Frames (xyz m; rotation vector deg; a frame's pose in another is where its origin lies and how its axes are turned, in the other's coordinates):
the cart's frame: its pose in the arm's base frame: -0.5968 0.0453 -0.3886 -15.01 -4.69 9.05
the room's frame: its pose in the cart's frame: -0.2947 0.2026 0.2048 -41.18 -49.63 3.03
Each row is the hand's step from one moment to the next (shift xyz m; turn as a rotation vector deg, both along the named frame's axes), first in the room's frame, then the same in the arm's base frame.
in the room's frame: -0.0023 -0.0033 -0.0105 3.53 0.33 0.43
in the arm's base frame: 0.0068 -0.0089 -0.0012 1.60 2.50 1.99
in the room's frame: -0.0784 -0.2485 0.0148 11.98 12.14 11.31
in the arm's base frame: -0.0997 -0.1926 0.1453 -0.67 20.45 0.56
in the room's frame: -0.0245 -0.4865 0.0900 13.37 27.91 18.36
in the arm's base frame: -0.1763 -0.2695 0.3764 -2.85 34.71 -9.03
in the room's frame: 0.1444 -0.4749 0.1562 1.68 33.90 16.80
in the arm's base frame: -0.1381 -0.1288 0.4849 -6.74 30.76 -21.04
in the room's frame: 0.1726 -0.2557 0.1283 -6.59 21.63 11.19
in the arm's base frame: -0.0599 0.0093 0.3286 -8.80 15.37 -17.97
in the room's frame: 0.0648 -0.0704 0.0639 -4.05 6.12 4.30
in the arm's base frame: -0.0308 0.0276 0.1074 -4.60 3.66 -6.15
